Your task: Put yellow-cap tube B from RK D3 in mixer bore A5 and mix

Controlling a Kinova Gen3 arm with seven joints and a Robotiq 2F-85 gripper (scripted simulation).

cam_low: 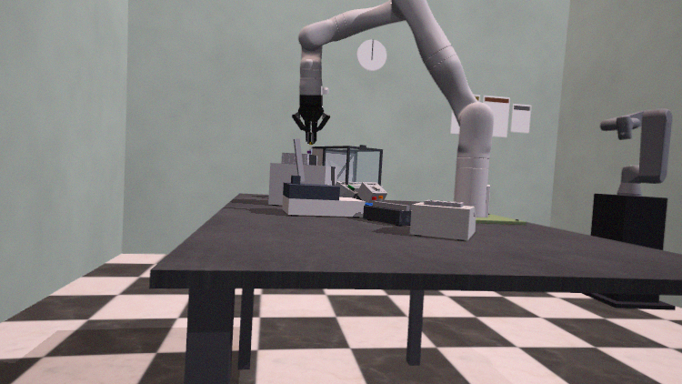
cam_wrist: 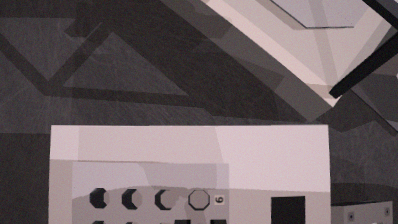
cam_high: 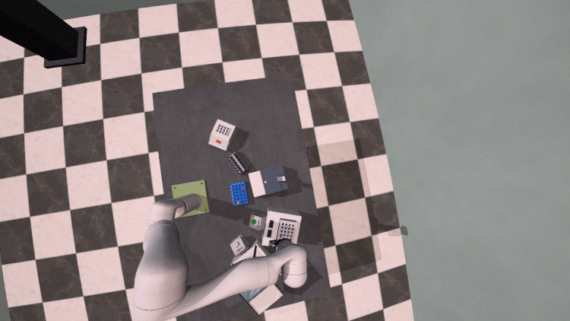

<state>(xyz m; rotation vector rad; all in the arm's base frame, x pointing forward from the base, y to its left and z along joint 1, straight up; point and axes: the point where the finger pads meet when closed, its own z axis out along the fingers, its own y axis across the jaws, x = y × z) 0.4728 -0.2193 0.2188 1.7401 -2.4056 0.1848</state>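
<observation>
Now: the purple-capped tube 1 cm to the left of my hand and 7 cm below it. Also, from my hand: blue tube rack RK (20 cm behind, 23 cm to the left, 21 cm below); then print key (24 cm behind, 4 cm to the right, 16 cm below); then green start key (14 cm behind, 7 cm to the left, 16 cm below).
</observation>
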